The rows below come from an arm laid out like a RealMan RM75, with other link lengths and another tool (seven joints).
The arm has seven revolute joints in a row. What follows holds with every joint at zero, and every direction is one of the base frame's. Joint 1 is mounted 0.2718 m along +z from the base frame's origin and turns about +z. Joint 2 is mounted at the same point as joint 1 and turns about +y. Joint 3 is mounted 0.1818 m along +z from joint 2 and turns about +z. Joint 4 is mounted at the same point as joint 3 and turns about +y. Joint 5 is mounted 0.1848 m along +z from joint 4 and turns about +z. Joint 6 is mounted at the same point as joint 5 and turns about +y. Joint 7 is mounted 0.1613 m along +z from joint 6 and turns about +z. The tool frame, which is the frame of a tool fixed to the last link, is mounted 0.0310 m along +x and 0.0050 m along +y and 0.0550 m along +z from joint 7; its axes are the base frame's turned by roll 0.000, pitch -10.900 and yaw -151.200 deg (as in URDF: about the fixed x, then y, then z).
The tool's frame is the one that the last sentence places.
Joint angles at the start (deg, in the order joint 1, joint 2, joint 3, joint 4, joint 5, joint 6, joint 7):
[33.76, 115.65, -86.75, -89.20, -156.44, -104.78, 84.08]
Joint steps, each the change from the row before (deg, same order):
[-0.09, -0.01, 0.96, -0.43, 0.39, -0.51, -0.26]
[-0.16, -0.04, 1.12, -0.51, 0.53, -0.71, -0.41]
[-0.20, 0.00, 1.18, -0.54, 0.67, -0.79, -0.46]
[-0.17, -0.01, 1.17, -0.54, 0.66, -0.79, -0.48]
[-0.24, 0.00, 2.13, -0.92, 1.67, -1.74, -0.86]
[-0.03, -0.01, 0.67, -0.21, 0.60, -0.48, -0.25]
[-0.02, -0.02, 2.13, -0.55, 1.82, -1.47, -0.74]
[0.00, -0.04, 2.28, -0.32, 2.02, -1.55, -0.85]
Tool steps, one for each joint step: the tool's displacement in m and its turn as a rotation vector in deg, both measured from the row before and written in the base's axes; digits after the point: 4 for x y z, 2 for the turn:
[-0.0009, -0.0004, 0.0017, 0.18, 0.66, -0.23]
[-0.0007, -0.0010, 0.0020, 0.05, 0.75, -0.29]
[-0.0009, -0.0015, 0.0016, -0.07, 0.90, -0.31]
[-0.0010, -0.0013, 0.0017, -0.07, 0.87, -0.23]
[-0.0028, -0.0038, 0.0020, -0.61, 1.89, -0.46]
[-0.0011, -0.0010, 0.0004, -0.20, 0.66, -0.11]
[-0.0036, -0.0029, 0.0013, -0.56, 2.06, -0.32]
[-0.0035, -0.0033, 0.0011, -0.75, 2.25, -0.34]

